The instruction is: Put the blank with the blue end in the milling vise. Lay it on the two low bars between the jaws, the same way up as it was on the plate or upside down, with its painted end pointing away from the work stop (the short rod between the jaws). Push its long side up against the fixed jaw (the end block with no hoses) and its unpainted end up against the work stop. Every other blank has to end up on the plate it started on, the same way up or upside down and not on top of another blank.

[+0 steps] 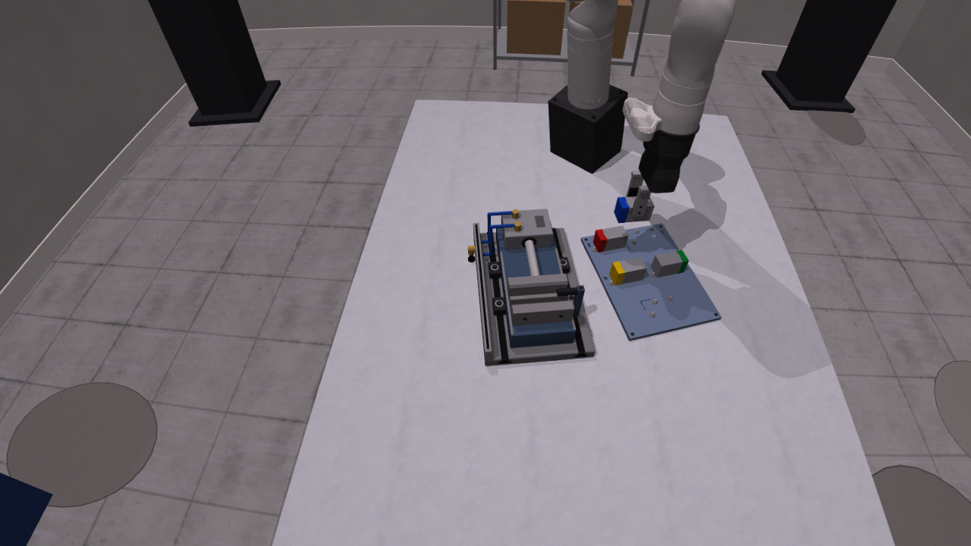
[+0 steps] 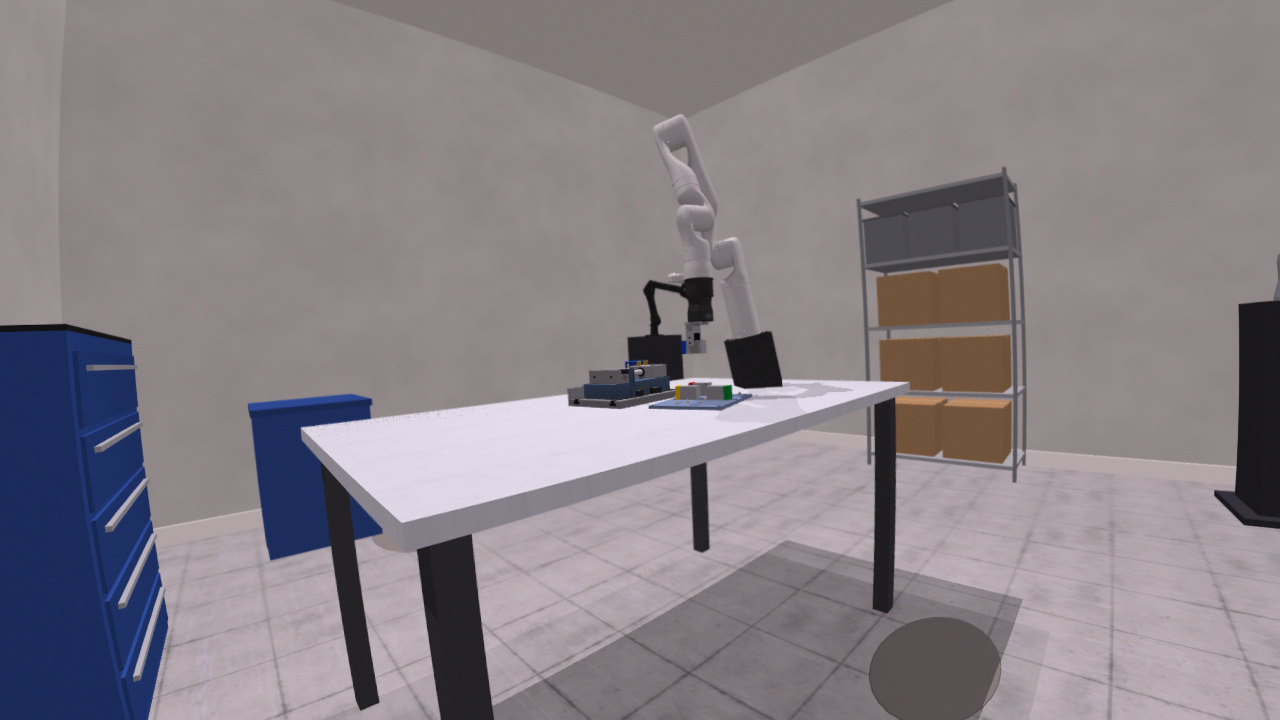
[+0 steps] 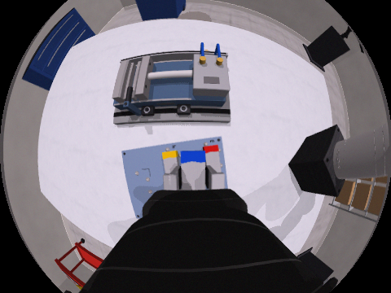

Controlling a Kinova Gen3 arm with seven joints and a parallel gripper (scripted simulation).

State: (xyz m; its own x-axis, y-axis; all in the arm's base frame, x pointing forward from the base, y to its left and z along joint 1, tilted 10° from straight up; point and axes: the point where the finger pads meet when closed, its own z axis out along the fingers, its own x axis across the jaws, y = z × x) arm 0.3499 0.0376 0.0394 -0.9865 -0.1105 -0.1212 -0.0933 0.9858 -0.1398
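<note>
The fixed jaw lies 180 mm to the right of my hand, 170 mm ahead of it and 90 mm below it. The rest, counted from my hand: blue-ended blank (20 mm below); then yellow-ended blank (140 mm below, 50 mm ahead, 10 mm to the left); then red-ended blank (140 mm below, 40 mm behind, 10 mm to the right).
</note>
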